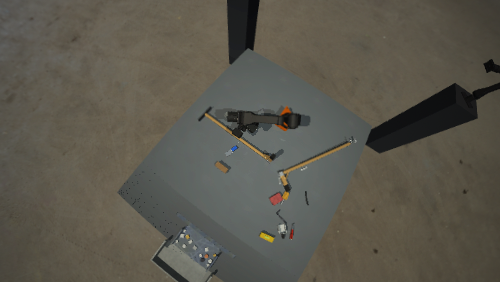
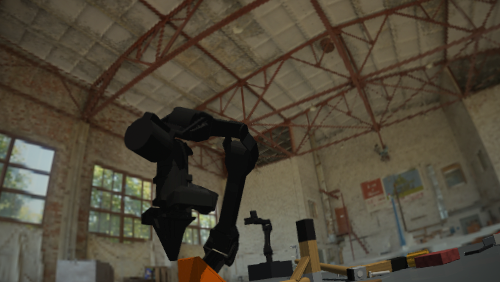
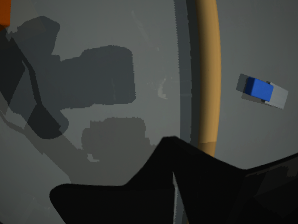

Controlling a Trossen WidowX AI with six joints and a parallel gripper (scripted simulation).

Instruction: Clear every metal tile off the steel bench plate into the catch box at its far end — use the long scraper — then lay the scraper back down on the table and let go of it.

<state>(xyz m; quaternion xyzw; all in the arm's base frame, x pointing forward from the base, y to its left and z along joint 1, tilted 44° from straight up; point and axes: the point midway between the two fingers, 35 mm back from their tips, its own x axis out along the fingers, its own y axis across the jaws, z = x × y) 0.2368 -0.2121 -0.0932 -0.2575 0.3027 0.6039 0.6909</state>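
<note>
Right now the long scraper is 5 cm ahead of my gripper tip, 3 cm to the right of it and 2 cm below it. The rest, counted from my gripper tip: wooden block 29 cm ahead, 7 cm below; grey piece 16 cm to the right, 6 cm below, 5 cm behind; blue block 15 cm ahead, 7 cm below.
</note>
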